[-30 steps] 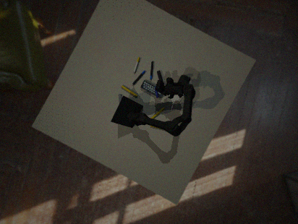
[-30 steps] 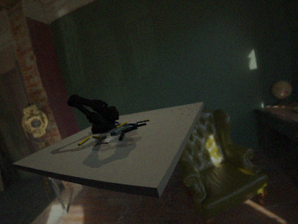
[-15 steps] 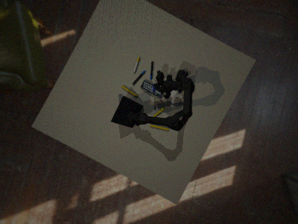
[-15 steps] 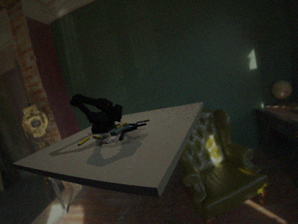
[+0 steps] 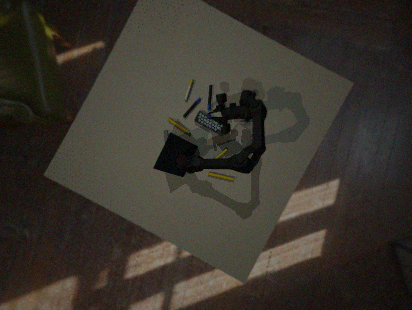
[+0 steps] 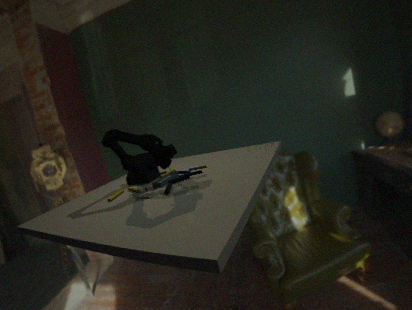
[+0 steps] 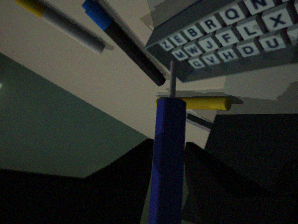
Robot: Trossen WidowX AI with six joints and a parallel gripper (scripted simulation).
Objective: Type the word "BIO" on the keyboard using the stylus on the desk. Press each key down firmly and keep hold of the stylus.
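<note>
The grey stylus tip lies 20 mm ahead of my gripper tip and 40 mm below it. The rest, counted from my gripper tip: white note 20 mm behind, 210 mm to the right, 110 mm below; blue stylus 10 mm ahead, 10 mm below.
</note>
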